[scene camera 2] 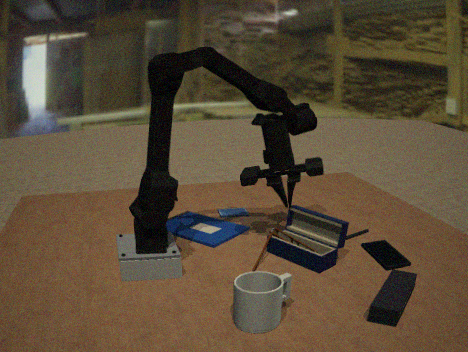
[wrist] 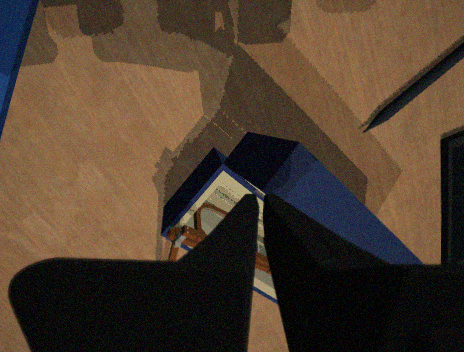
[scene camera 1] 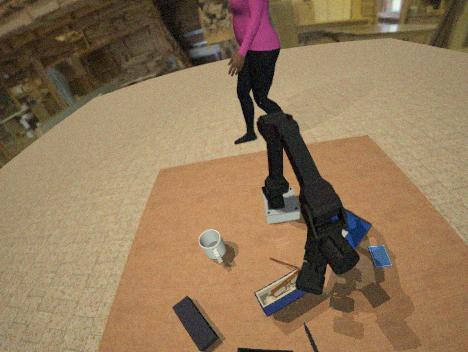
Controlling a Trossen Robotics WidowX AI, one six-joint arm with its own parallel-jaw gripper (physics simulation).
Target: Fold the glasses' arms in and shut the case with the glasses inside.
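Places are measured from the arm's base along level axes (x ahead, y left, z up), in millimetres.
Where they show: gripper, between the fingertips: [scene camera 2: 288, 206] [wrist: 259, 205]; arm's base, origin of its link: [scene camera 2: 150, 247] [scene camera 1: 275, 202].
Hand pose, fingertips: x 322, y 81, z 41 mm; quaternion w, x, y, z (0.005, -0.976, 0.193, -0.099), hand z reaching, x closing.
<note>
Things, the pixels of their centre, and the offset from my fingertips.
- brown glasses, middle of its body: [wrist: 204, 283] [scene camera 2: 276, 259] [scene camera 1: 278, 271] dx -56, dy -96, dz -84 mm
- grey mug, middle of its body: [scene camera 2: 263, 298] [scene camera 1: 213, 246] dx -146, dy -316, dz -49 mm
- dark block, middle of its body: [scene camera 2: 394, 296] [scene camera 1: 194, 322] dx +107, dy -357, dz -79 mm
- black phone, middle of its body: [scene camera 2: 385, 254] dx +208, dy -148, dz -92 mm
- pen, middle of its body: [wrist: 434, 73] [scene camera 2: 350, 236] [scene camera 1: 314, 347] dx +171, dy -13, dz -92 mm
- blue book, middle of its body: [scene camera 2: 199, 227] [scene camera 1: 340, 232] dx -186, dy +149, dz -92 mm
- small blue card, middle of its body: [scene camera 2: 233, 212] [scene camera 1: 379, 255] dx -74, dy +256, dz -94 mm
The blue glasses case [scene camera 1: 286, 305] [scene camera 2: 300, 256] [wrist: 340, 205] stands open, its lid raised on the side away from the mug. The brown glasses [scene camera 1: 285, 284] [wrist: 189, 234] lie in its pale tray. One of their arms [scene camera 2: 262, 253] sticks out over the case's end and slopes down towards the table; the other seems to lie along the frame. My gripper [scene camera 2: 288, 206] [wrist: 259, 205] is shut, fingertips almost together, with no thing visible between them. It points down near the top corner of the raised lid. In the wrist view the fingers hide part of the case and glasses; in scene camera 1 the fingertips are hidden.
A grey mug [scene camera 1: 211, 244] [scene camera 2: 257, 305], a dark block [scene camera 1: 195, 324] [scene camera 2: 392, 297], a black phone [scene camera 2: 386, 254] [wrist: 454, 200], a pen [scene camera 1: 310, 337] [wrist: 415, 82], a blue book [scene camera 1: 357, 231] [scene camera 2: 230, 235] and a small blue card [scene camera 1: 380, 256] [scene camera 2: 233, 212] lie around the case.
</note>
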